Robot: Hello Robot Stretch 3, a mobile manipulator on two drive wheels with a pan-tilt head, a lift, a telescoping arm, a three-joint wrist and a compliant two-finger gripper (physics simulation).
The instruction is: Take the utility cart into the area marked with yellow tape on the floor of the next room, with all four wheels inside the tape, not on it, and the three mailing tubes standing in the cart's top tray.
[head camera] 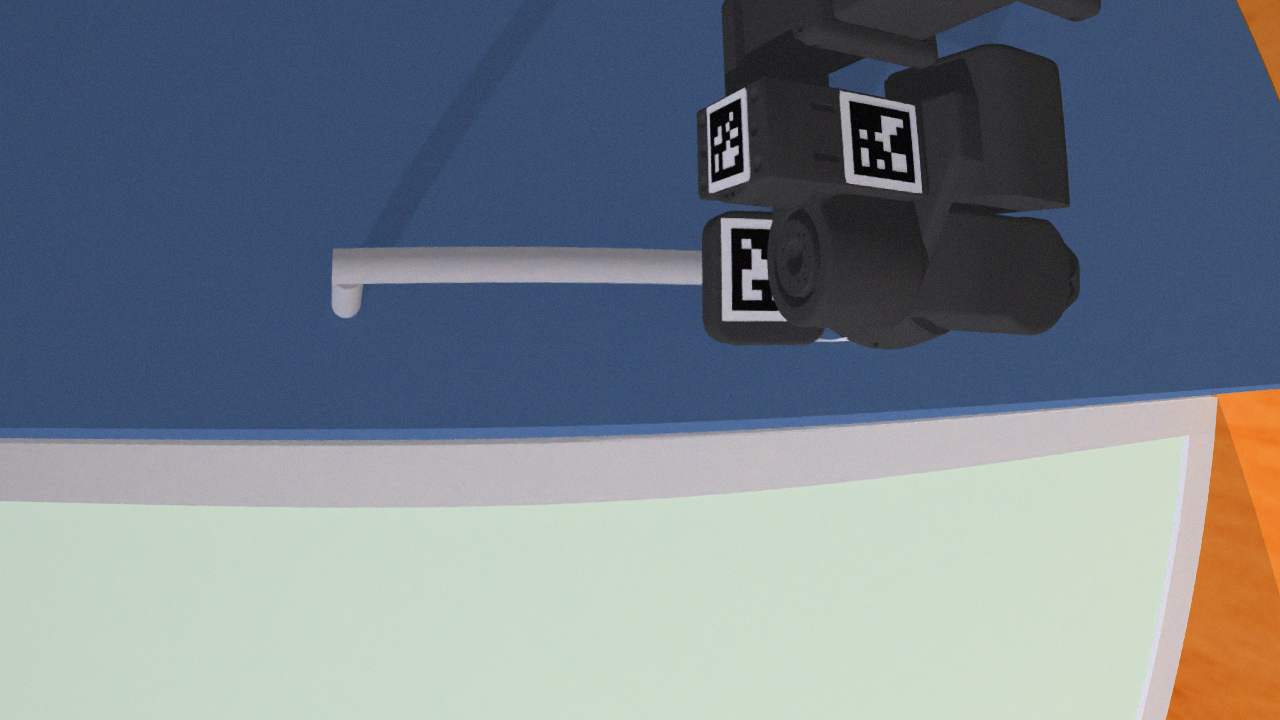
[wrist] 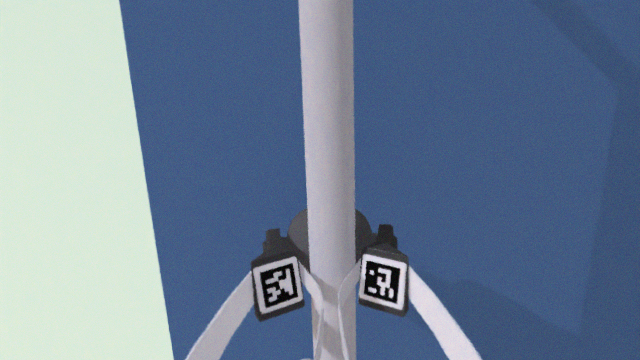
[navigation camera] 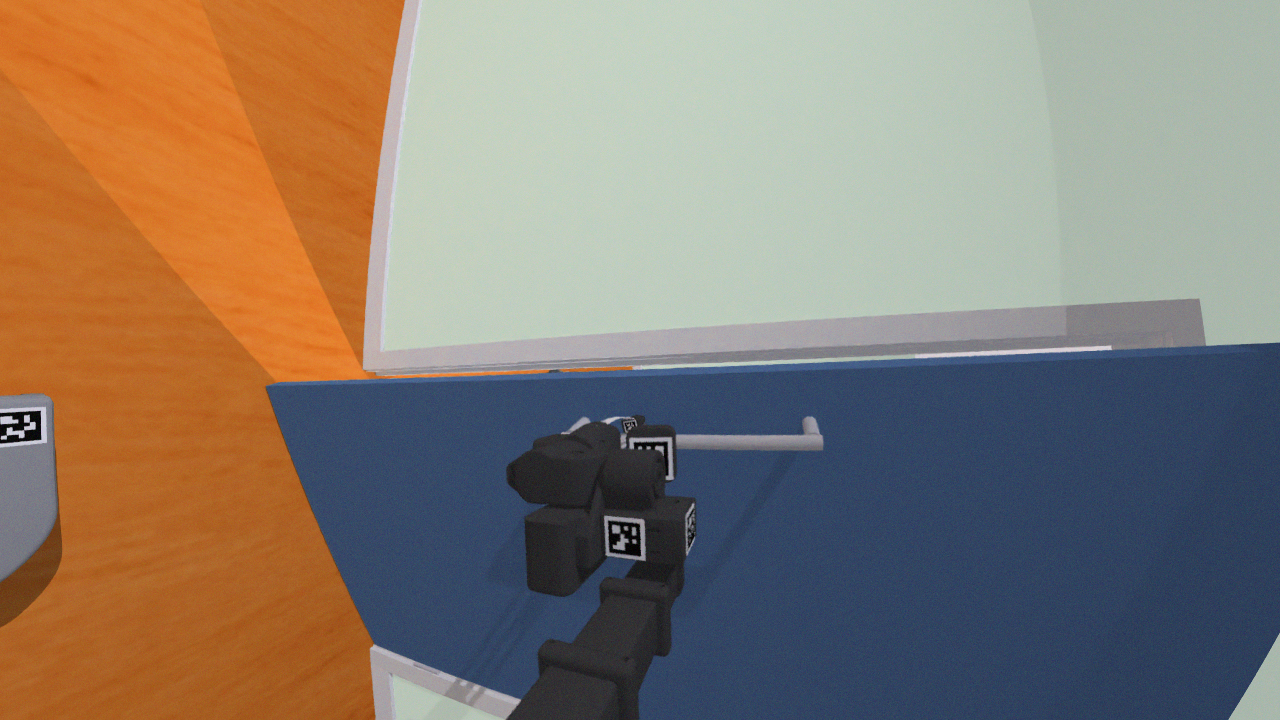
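Places are measured from the robot's base along level axes (x ahead, y left, z up), in millimetres.
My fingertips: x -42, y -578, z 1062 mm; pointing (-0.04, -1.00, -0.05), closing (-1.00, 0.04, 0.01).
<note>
Behind a point stands the place of what it marks.
A blue door [head camera: 179,179] @[x -106, y -612, z 1422 mm] [navigation camera: 939,537] @[x -201, y -639, z 1487 mm] [wrist: 480,175] @[x -152, y -625, z 1081 mm] carries a long light grey bar handle [head camera: 519,265] @[x -38, y -521, z 1207 mm] [navigation camera: 742,441] @[x -37, y -522, z 1213 mm] [wrist: 327,125] @[x -39, y -521, z 1125 mm]. My gripper [navigation camera: 631,424] @[x -42, y -578, z 1062 mm] [wrist: 329,233] @[x -42, y -578, z 1062 mm] is shut on this handle: in the wrist view the fingers flank the bar and the dark fingertip cups show partly behind it. In the head view the wrist hides the fingertips. In the navigation view a thin gap shows along the door's upper edge. The utility cart, the mailing tubes and the yellow tape do not show in these views.
Light grey trim [head camera: 447,474] @[x 117, y -862, z 1203 mm] [navigation camera: 626,342] @[x 123, y -862, z 936 mm] edges a pale green wall [head camera: 581,608] @[x 258, y -883, z 1076 mm] [navigation camera: 716,179] @[x 492, y -896, z 1159 mm] [wrist: 60,175] @[x 330, y -887, z 1046 mm] beside the door. Orange wooden floor [head camera: 1226,608] @[x 445, y -799, z 0 mm] [navigation camera: 179,501] @[x -210, y -377, z 0 mm] shows past the door's end. My grey base [navigation camera: 22,501] @[x -122, y -131, z 160 mm] shows at the navigation view's left edge.
</note>
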